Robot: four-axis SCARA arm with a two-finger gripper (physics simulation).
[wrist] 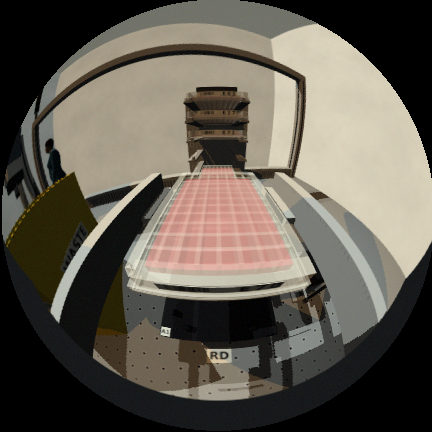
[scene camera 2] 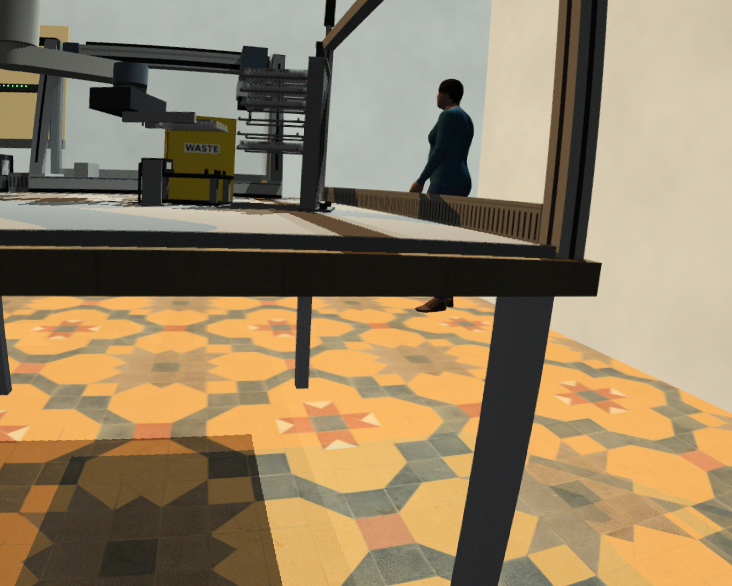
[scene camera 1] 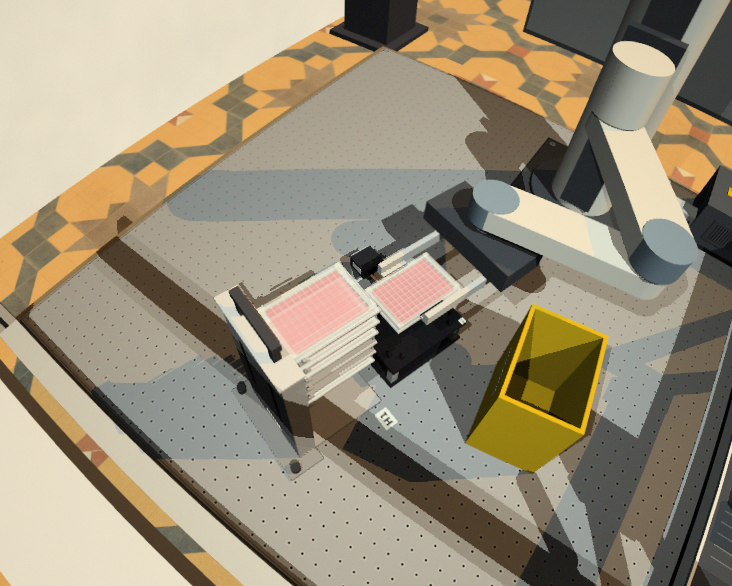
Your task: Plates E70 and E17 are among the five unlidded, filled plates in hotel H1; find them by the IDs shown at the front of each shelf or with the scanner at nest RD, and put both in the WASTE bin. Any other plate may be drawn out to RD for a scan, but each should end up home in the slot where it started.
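Where they show: gripper, fingertip midpoint: [wrist: 217, 180] [scene camera 2: 203, 121] [scene camera 1: 401, 294]; arm's base, link origin: [scene camera 1: 579, 198].
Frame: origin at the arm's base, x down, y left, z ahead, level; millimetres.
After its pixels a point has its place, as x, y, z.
Note:
My gripper [scene camera 1: 413, 287] {-180, -131, 602} [wrist: 217, 180] {-180, -131, 602} is shut on a pink filled plate [scene camera 1: 416, 289] {-171, -121, 576} [scene camera 2: 210, 126] {-165, -180, 616} [wrist: 220, 225] {-174, -118, 552}, held level above the black nest RD [scene camera 1: 415, 357] {-73, -75, 624} [wrist: 250, 320] {-73, -137, 507}. This plate's own ID cannot be read. Hotel H1 [scene camera 1: 299, 421] {-169, -127, 842} [scene camera 2: 313, 134] {-155, -262, 804} stands ahead of the plate. In the wrist view its upper front labels look like E03 [wrist: 228, 93] {-276, -170, 680}, E17 [wrist: 228, 113] {-247, -170, 680} and E71 [wrist: 228, 132] {-220, -170, 680}, from top down. Another pink plate [wrist: 217, 171] shows lower in the hotel. The yellow WASTE bin [scene camera 1: 518, 427] {-154, 112, 668} [scene camera 2: 201, 168] {-89, 52, 597} [wrist: 45, 230] {-183, 48, 574} stands beside the nest.
A black box [scene camera 1: 366, 261] {-96, -244, 532} [scene camera 2: 151, 181] {-55, -270, 518}, seemingly the scanner, stands at the nest's side opposite the bin. The arm's pale forearm [scene camera 1: 567, 244] {-292, 38, 460} reaches over the perforated table [scene camera 1: 256, 507] {-13, -134, 954}. A person [scene camera 2: 450, 143] stands beyond the table.

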